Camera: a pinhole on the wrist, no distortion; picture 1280 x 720 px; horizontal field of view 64.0 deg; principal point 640.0 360.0 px. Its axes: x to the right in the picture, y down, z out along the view. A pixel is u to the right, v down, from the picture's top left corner.
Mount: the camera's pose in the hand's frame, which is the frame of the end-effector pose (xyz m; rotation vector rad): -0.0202 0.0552 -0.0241 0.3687 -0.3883 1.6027
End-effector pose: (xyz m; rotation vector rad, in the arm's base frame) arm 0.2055 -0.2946 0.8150 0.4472 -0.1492 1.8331
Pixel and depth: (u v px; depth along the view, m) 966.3 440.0 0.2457
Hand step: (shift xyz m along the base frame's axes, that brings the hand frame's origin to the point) 0.0529 -0.1167 0.1956
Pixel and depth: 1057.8 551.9 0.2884
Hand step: 0.0620 -0.1719 0.2338
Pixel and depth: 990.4 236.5 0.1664
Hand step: 0.0064 -0.0611 0.1405
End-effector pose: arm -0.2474 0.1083 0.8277 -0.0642 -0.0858 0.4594
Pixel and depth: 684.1 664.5 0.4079
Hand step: -0.1045 -0.1594 0.3413
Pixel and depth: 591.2 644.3 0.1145
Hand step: -0.0510 -0.0234 0.0706
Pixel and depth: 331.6 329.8 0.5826
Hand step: 0.1308 -0.3065 0.4411
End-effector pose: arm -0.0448 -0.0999 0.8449 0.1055 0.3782 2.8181
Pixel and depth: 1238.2 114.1 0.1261
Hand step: -0.0097 -0.0272 0.1354
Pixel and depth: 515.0 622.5 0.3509
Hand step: 0.1722 0.1718 0.2117
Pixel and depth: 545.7 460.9 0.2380
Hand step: 0.0800 0.1005 0.1483
